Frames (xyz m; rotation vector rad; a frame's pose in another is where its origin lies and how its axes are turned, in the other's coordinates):
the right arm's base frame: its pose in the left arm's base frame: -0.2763 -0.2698 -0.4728 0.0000 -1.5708 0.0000
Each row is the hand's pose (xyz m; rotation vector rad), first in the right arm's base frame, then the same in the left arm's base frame.
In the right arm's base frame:
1: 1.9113 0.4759 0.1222 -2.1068 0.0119 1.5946
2: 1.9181 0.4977 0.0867 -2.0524 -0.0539 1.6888
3: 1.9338 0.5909 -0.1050 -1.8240 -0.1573 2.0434
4: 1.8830 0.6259 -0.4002 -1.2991 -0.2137 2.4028
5: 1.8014 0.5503 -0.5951 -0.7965 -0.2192 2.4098
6: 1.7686 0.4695 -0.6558 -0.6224 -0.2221 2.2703
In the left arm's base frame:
1: -0.3985 0.2061 1.4385 -2.7155 -0.4856 -0.3758
2: -0.3630 0.2279 1.4453 -2.7678 -0.5245 -0.2690
3: -0.1713 0.3211 1.4610 -2.8882 -0.5307 0.1638
4: 0.1239 0.3561 1.4102 -2.7885 -0.5812 0.8314
5: 0.3188 0.2805 1.3286 -2.4465 -0.7623 1.2310
6: 0.3795 0.1997 1.2958 -2.2302 -0.9175 1.2705

